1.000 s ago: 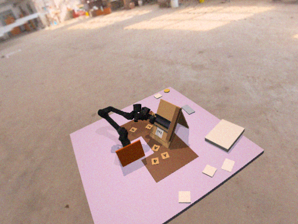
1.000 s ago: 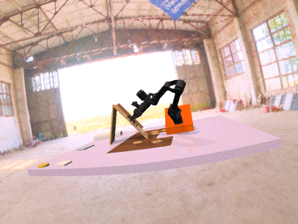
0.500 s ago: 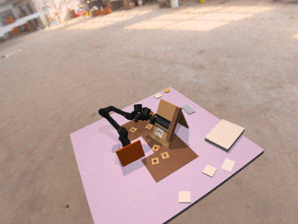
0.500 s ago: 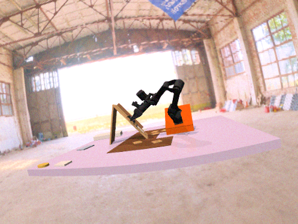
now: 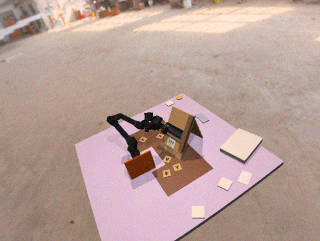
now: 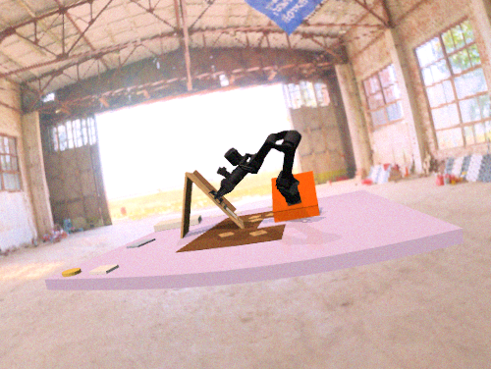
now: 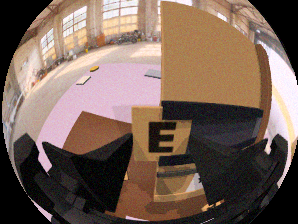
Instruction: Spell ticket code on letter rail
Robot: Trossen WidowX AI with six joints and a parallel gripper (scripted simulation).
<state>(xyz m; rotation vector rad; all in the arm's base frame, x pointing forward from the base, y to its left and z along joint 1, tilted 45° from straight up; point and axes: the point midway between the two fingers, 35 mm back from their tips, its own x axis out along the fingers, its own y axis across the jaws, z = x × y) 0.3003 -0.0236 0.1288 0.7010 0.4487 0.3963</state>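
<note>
The white ticket is 110 mm to the right of my gripper tip, 80 mm below it and 30 mm behind it. The rest, counted from my gripper tip: cream slab (450 mm to the right, 390 mm ahead, 140 mm below); brown mat (150 mm below, 130 mm behind, 90 mm to the right); grey plate (390 mm ahead, 150 mm below, 40 mm to the left).
</note>
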